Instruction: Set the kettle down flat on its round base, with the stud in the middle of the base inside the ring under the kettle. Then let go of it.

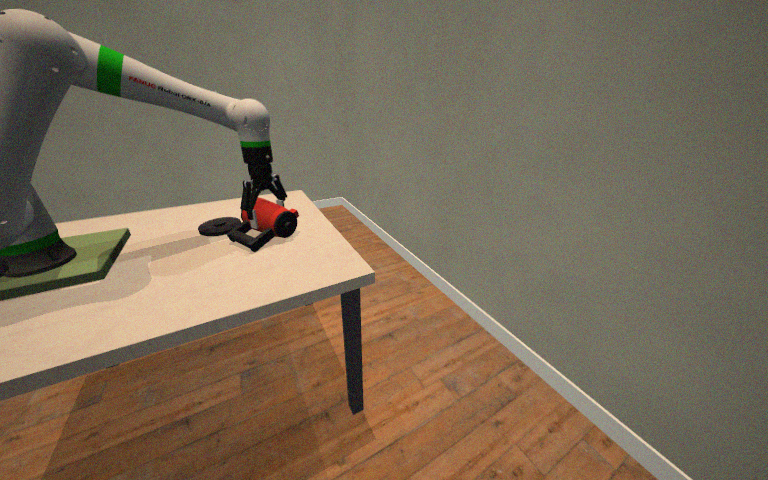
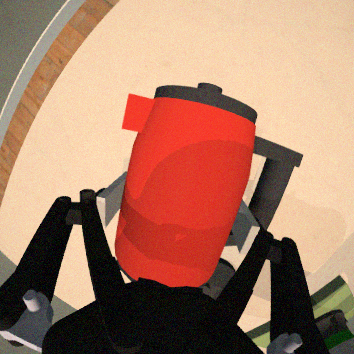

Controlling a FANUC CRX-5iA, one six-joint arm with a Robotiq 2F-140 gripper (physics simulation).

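Note:
The red kettle [image 1: 269, 216] [image 2: 190, 165] lies on its side, with its dark lid [image 1: 286, 223] [image 2: 207, 97] facing away from the robot. Its dark handle [image 1: 252, 240] [image 2: 277, 192] reaches down to the table, and its small red spout [image 2: 137, 113] shows on the other side. The gripper [image 1: 266, 213] [image 2: 179, 207] points down and is shut on the kettle's body, one grey pad against each side. The round dark base [image 1: 218, 226] [image 2: 226, 275] lies flat on the table beside the kettle's bottom end. The ring under the kettle is hidden.
The light table [image 1: 226, 288] ends a short way beyond the kettle, with wood floor [image 1: 453, 362] below. The green mounting plate [image 1: 110, 251] [image 2: 332, 300] carries the robot's foot. A grey wall [image 1: 509, 141] stands behind.

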